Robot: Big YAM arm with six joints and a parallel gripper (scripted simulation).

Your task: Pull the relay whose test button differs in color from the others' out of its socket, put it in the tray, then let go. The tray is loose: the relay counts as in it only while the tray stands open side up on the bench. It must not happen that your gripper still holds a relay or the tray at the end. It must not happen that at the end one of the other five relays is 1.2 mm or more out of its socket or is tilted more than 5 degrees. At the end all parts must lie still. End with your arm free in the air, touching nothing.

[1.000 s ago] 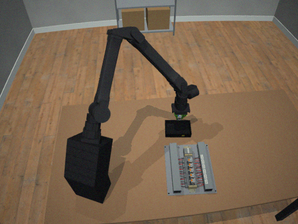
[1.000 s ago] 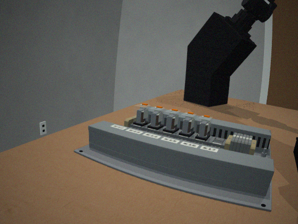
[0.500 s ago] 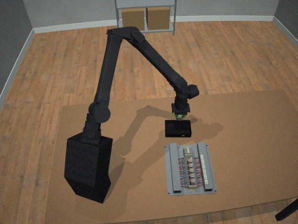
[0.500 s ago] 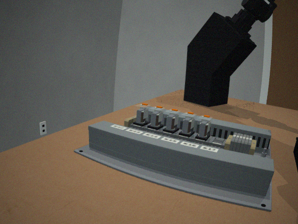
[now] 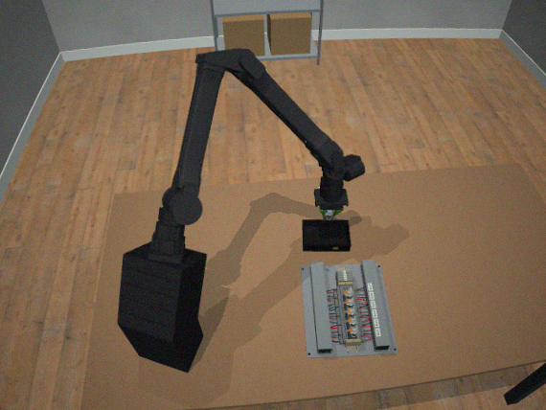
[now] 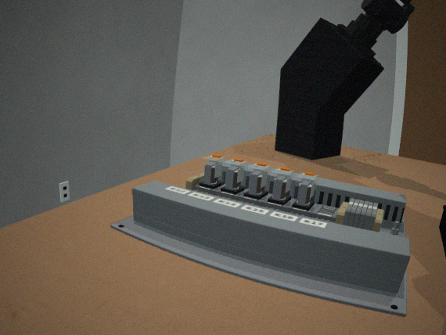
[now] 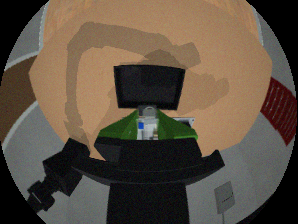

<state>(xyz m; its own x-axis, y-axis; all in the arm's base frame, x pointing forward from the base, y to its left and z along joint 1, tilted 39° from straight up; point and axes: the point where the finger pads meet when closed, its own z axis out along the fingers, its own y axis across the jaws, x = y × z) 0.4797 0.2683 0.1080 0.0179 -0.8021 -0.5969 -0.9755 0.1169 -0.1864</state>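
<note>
Now: the black tray 110 mm below my hand. Also, from my hand: relay right at my hand.
</note>
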